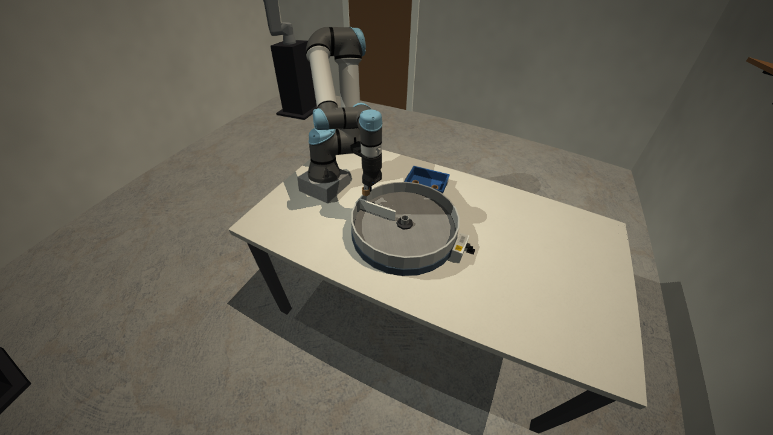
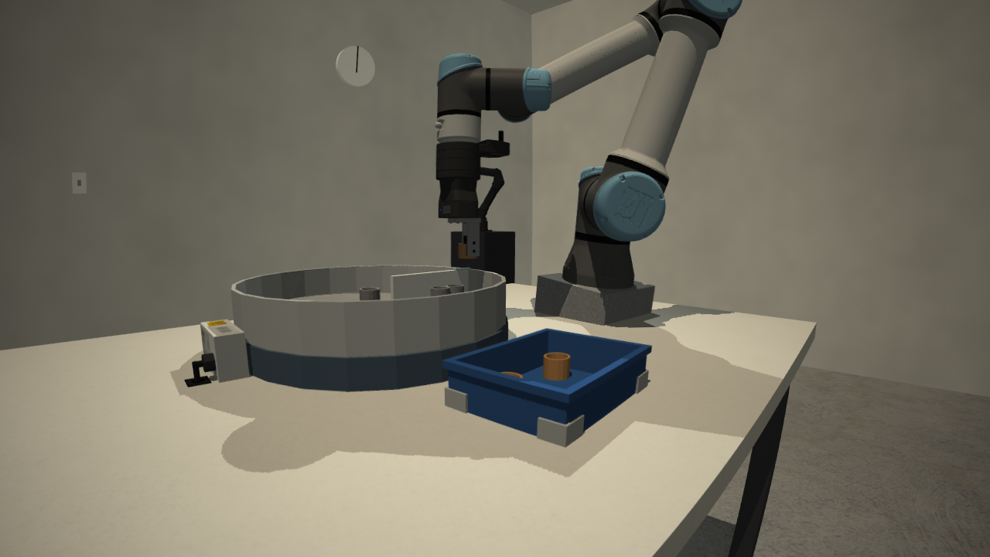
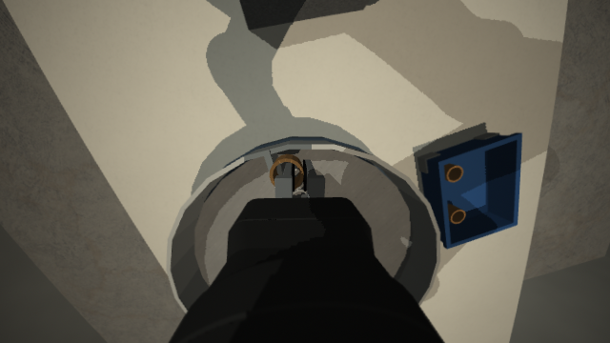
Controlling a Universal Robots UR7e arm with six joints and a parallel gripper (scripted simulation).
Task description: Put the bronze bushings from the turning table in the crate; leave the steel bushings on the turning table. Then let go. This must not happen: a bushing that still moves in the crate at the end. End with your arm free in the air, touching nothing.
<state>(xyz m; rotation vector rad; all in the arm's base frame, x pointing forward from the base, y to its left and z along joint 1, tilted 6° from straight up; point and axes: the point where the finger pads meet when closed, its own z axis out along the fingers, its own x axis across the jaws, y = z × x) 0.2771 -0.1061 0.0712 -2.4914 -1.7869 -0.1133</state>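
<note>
Right now the blue crate is 18 cm ahead of my hand, 29 cm to the left of it and 12 cm below it. Round my hand: turning table: 20 cm ahead, 5 cm to the right, 9 cm below.
</note>
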